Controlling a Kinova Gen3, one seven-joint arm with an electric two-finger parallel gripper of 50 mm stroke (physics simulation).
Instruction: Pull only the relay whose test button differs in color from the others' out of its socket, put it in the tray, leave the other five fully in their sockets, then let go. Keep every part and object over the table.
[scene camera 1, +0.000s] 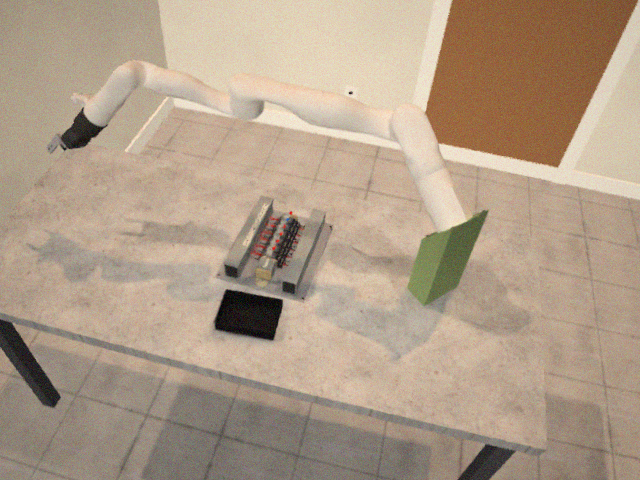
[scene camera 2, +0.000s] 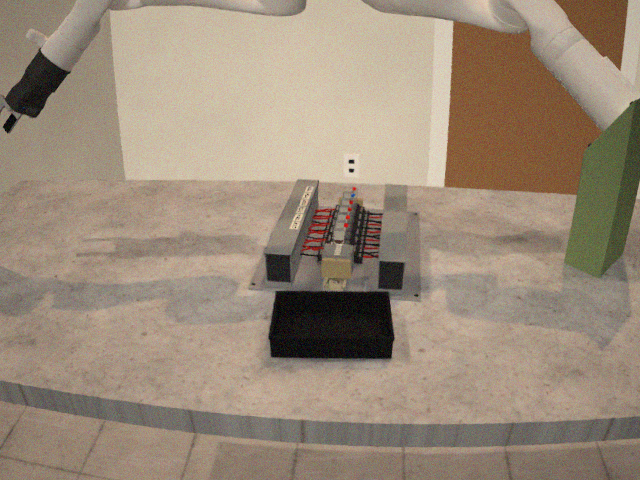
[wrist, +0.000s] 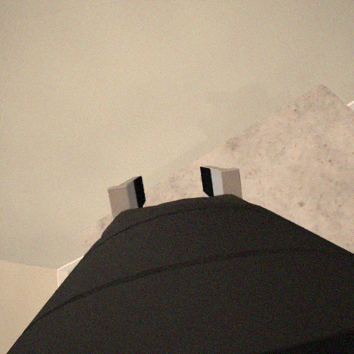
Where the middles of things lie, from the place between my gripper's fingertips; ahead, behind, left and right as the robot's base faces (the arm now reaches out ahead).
Labels:
Right now the grey base plate (scene camera 2: 308, 277) is 67 cm behind my hand, 6 cm to the left of it and 24 cm below it.

